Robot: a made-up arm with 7 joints.
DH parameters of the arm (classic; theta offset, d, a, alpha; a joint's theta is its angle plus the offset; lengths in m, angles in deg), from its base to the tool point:
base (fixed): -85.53 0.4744 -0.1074 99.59
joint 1: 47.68 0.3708 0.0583 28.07
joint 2: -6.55 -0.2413 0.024 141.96
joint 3: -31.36 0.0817 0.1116 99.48
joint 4: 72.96 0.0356 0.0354 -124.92
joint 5: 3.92 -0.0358 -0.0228 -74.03
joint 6: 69.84 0.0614 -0.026 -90
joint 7: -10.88 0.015 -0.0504 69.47
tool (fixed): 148.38 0.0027 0 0
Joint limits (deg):
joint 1: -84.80..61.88
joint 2: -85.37..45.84
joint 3: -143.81..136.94
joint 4: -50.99..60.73
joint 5: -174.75..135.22
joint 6: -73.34..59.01
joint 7: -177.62..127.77
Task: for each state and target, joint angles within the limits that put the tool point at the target. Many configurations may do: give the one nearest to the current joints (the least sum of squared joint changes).
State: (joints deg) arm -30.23 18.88 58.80 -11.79 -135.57 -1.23 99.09
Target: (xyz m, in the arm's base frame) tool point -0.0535 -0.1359 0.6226
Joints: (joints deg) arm -5.81 17.48 83.96 -35.55 -109.80 -0.74 95.58
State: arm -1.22 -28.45 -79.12 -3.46 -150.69 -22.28 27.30
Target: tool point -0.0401 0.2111 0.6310
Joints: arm -28.71 -44.20 -80.76 12.05 -168.57 -4.61 28.00
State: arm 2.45 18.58 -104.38 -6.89 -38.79 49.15 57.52
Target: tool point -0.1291 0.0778 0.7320
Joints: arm -26.53 29.87 -58.03 -16.37 -1.72 18.53 74.48
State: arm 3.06 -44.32 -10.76 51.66 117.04 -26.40 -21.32
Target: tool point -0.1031 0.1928 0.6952
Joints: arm -4.00 -43.58 -8.70 43.86 112.00 -57.46 -18.76
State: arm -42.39 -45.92 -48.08 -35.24 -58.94 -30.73 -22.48
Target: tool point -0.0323 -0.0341 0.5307
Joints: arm -49.94 -63.60 -27.88 -41.26 -49.60 -28.36 -19.64
